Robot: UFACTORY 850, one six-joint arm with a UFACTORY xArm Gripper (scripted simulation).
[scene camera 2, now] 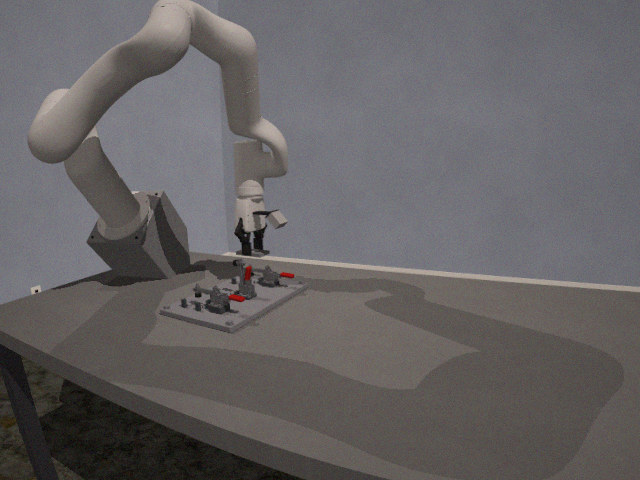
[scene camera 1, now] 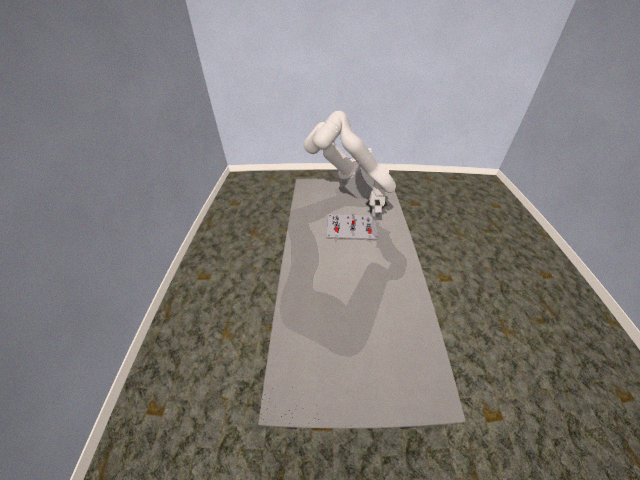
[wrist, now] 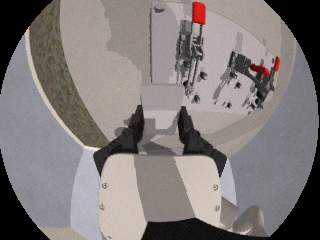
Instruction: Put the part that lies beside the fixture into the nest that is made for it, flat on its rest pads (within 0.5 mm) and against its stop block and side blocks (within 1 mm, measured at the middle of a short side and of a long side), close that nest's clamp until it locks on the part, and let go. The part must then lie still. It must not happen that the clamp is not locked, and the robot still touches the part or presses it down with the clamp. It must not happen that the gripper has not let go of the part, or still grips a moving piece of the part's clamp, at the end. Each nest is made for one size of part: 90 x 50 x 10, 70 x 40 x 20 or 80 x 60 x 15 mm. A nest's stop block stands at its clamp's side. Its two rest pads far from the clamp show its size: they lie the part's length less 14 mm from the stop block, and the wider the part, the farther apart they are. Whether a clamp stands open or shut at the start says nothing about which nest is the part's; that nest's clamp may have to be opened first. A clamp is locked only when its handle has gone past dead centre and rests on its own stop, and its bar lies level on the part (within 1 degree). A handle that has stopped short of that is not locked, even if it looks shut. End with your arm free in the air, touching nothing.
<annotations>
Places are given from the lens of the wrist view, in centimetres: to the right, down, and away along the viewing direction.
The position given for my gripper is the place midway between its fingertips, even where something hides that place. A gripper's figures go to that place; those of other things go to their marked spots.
my gripper (wrist: 161, 112): 0, -1, 13
part (wrist: 161, 102): 0, -2, 11
fixture plate (wrist: 222, 36): 12, -15, 9
The marked spots on the fixture plate and the part are 17 cm apart.
</annotations>
